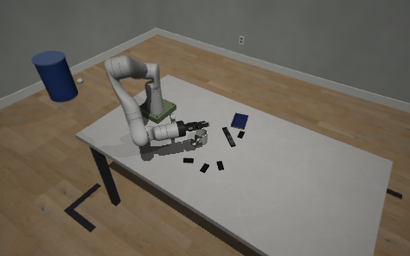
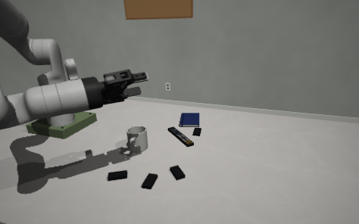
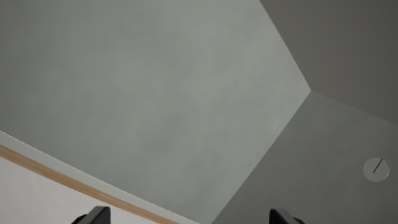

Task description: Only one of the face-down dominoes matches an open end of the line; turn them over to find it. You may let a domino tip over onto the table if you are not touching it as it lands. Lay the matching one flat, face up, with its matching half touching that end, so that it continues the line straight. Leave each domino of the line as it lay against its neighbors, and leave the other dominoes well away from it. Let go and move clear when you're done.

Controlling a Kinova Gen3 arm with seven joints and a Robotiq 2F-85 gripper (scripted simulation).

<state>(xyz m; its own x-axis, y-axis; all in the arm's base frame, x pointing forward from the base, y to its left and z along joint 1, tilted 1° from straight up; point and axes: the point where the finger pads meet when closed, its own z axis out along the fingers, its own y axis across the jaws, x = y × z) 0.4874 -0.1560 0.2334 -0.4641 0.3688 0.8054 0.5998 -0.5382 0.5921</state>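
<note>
Right now the domino is 27 cm below my hand, 8 cm behind it and 5 cm to the right of it. Also, from my hand: blue book (40 cm to the left, 27 cm below); then white mug (24 cm below, 11 cm to the left, 11 cm behind).
</note>
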